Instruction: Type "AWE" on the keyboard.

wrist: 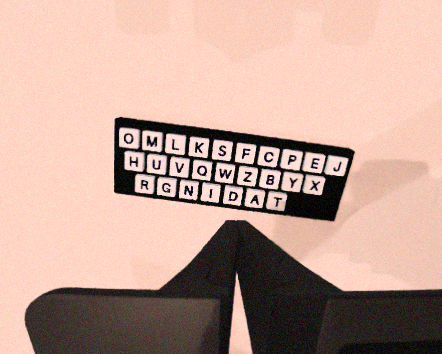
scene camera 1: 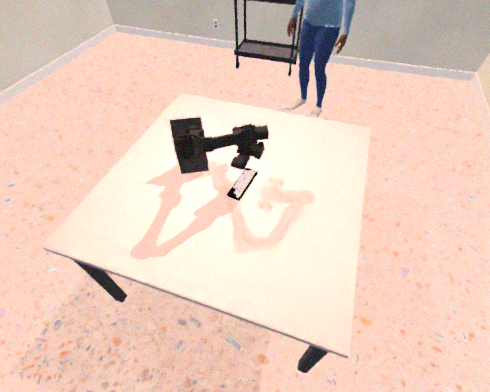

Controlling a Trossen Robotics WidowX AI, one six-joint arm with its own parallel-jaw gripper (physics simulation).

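Places are measured from the arm's base along level axes (x ahead, y left, z up), in centimetres.
Pixels of known places: gripper, between the fingertips: (wrist: 235, 229) (scene camera 1: 245, 165).
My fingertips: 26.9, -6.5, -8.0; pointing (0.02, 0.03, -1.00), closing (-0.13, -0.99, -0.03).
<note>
For each thing: its top centre in the pictures, then the offset to it from my fingertips, as dx, dy, dz. Level surfaces: height alone.
- small black keyboard, centre of its top: (wrist: 230, 174) (scene camera 1: 242, 181) -1.5, +0.2, -12.2
- W key, centre of its top: (wrist: 224, 173) -1.4, +0.7, -12.2
- E key, centre of its top: (wrist: 314, 163) -1.2, -7.1, -12.2
- white table, height of its surface: dz -13.9
The small black keyboard (scene camera 1: 243, 184) (wrist: 300, 203) with white letter keys lies on the table. In the wrist view it is slightly tilted, with three rows of keys. The A key (wrist: 255, 200) is in the bottom row between D and T, the W key (wrist: 225, 173) in the middle row between Q and Z, and the E key (wrist: 314, 163) in the top row between P and J. My gripper (scene camera 1: 239, 163) (wrist: 235, 229) is shut and empty. In the wrist view its tips show just below the keyboard's lower edge, near D. Their height above the table is hard to tell.
The white table (scene camera 1: 300, 280) carries the arm's dark base plate (scene camera 1: 196, 162) at the back left. Shadows of the arm fall across the table top. A person (scene camera 1: 320, 45) stands behind the table, beside a black shelf cart (scene camera 1: 265, 51).
</note>
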